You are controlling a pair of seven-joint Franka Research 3 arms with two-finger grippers.
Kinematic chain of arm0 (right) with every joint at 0, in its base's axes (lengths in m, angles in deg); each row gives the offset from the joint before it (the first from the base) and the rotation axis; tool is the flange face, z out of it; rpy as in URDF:
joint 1: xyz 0 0 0.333 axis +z
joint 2: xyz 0 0 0 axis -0.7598 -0.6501 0
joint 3: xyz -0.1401 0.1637 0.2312 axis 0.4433 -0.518 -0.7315
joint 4: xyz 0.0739 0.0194 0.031 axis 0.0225 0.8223 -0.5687
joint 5: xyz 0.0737 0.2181 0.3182 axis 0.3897 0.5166 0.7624
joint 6: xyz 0 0 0 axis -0.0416 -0.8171 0.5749
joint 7: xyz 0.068 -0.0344 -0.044 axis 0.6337 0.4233 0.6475
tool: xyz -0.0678 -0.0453 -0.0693 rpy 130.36 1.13 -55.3
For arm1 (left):
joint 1: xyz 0 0 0.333 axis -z
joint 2: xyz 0 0 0 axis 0.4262 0.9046 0
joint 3: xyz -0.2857 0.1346 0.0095 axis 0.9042 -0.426 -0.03
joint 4: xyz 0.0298 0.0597 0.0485 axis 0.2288 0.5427 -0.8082
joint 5: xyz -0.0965 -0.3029 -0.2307 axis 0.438 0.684 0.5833
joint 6: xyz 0 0 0 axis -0.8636 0.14 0.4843
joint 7: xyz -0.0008 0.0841 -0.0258 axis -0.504 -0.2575 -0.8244
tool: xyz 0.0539 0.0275 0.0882 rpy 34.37 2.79 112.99
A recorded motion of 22 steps. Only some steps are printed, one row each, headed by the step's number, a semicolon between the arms.
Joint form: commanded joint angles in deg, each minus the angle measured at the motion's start. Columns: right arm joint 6, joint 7, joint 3, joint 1, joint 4, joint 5, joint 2; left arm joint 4, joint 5, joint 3, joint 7, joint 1, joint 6, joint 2.
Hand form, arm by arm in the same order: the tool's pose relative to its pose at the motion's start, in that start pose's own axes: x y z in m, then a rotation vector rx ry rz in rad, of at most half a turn. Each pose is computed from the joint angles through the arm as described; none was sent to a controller.
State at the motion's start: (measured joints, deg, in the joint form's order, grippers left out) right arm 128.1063 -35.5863 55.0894 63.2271 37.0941 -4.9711 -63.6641; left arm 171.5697 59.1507 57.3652 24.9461 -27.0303 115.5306 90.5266
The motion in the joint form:
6: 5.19 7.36 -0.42 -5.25 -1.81 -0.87 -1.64; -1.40 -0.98 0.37 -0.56 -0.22 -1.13 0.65
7: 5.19 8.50 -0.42 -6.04 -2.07 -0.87 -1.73; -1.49 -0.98 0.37 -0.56 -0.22 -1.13 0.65
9: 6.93 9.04 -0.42 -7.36 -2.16 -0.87 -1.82; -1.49 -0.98 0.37 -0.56 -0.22 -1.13 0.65
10: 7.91 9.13 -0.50 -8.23 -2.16 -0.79 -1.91; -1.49 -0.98 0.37 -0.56 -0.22 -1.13 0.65
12: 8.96 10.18 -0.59 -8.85 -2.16 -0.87 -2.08; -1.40 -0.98 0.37 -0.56 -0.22 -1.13 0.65
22: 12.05 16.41 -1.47 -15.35 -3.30 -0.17 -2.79; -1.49 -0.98 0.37 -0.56 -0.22 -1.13 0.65
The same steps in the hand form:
6: 0.0606 0.0043 0.0014 0.0740 0.0473 -0.0498; 0.0015 -0.0008 -0.0034 0.0160 -0.0070 0.0112
7: 0.0698 0.0073 0.0011 0.0743 0.0504 -0.0558; 0.0015 -0.0008 -0.0042 0.0160 -0.0054 0.0112
9: 0.0855 0.0107 -0.0003 0.0990 0.0644 -0.0427; 0.0015 -0.0008 -0.0042 0.0160 -0.0054 0.0112
10: 0.0948 0.0132 -0.0002 0.1120 0.0702 -0.0302; 0.0015 -0.0008 -0.0042 0.0160 -0.0054 0.0112
12: 0.1014 0.0142 0.0006 0.1239 0.0788 -0.0402; 0.0015 -0.0008 -0.0034 0.0160 -0.0070 0.0112
22: 0.1671 0.0402 -0.0010 0.1657 0.1120 -0.0439; 0.0015 -0.0008 -0.0042 0.0160 -0.0054 0.0112

